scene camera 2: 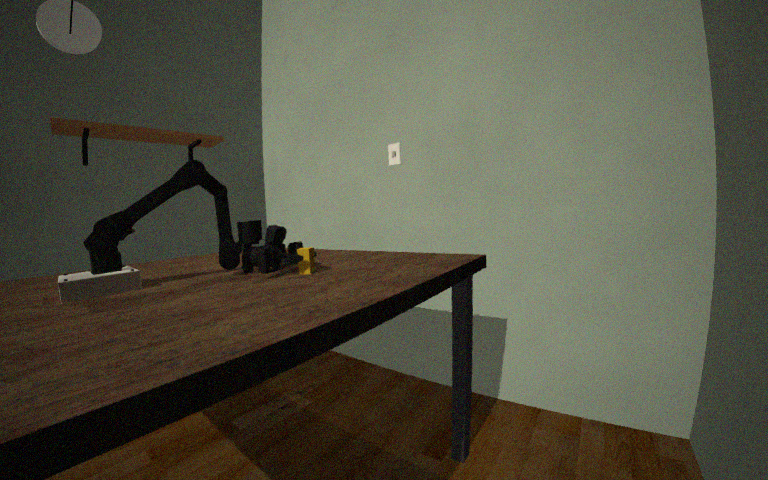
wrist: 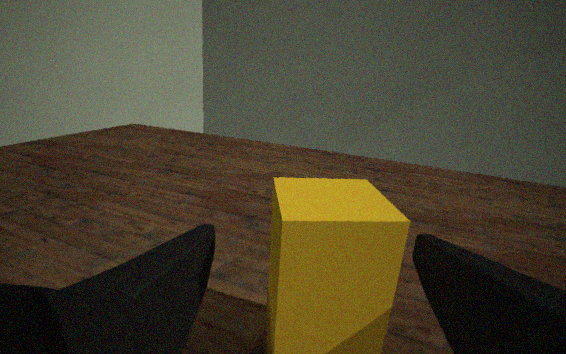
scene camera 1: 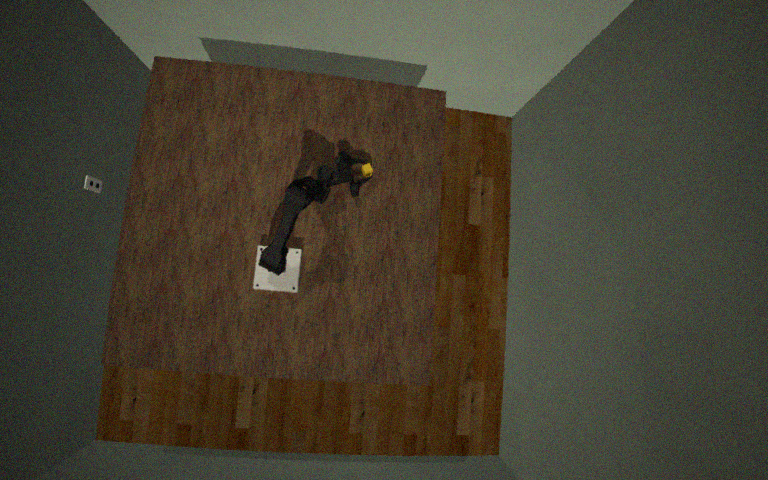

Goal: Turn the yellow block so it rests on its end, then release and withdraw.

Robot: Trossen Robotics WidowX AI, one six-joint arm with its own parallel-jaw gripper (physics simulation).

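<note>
The yellow block (scene camera 1: 367, 169) (scene camera 2: 306, 262) (wrist: 335, 275) stands upright on its end on the wooden table (scene camera 1: 226, 316) (scene camera 2: 169, 339) (wrist: 100, 200). Its top face looks level, and its lower end is cut off in the wrist view. My gripper (scene camera 1: 364, 172) (scene camera 2: 303, 255) (wrist: 315, 241) is open and low over the table, pointing nearly level. Its fingers stand on either side of the block, with a gap visible on both sides in the wrist view. The gap is wider on the left than on the right.
The arm's base sits on a white mounting block (scene camera 1: 288, 280) (scene camera 2: 101, 286). The table's right edge (scene camera 1: 440, 226) lies beyond the block. A wooden wall shelf (scene camera 2: 135, 132) hangs behind the arm in the second scene view.
</note>
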